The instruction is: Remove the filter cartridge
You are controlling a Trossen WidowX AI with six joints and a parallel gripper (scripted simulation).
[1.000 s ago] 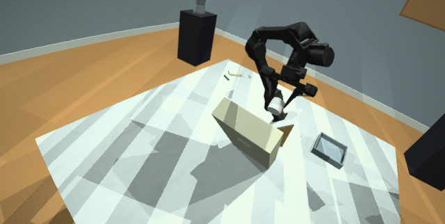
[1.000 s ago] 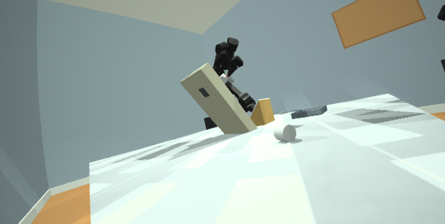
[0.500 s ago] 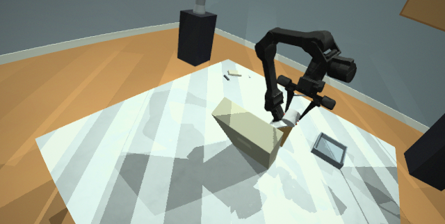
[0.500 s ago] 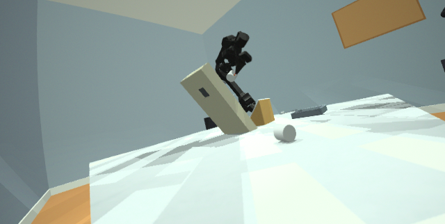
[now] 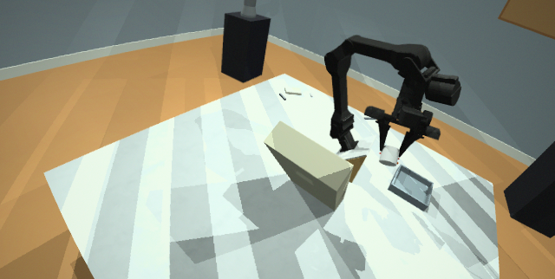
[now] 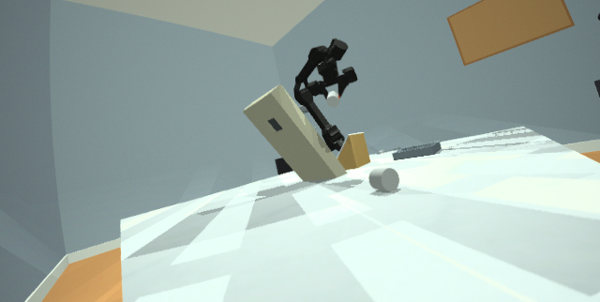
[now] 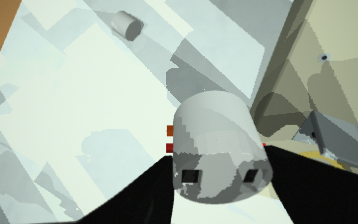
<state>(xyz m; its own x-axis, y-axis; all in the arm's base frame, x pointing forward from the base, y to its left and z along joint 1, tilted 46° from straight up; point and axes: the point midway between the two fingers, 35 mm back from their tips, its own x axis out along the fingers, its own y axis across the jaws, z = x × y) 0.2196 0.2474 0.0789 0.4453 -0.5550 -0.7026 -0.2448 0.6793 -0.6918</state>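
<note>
My gripper tip is 270 mm past the grey tray, 170 mm to the right of it and 270 mm above it. From my gripper tip the other things lie so: beige service panel (90 mm ahead, 150 mm to the right, 100 mm below); round filter cartridge (right at my gripper tip).
</note>
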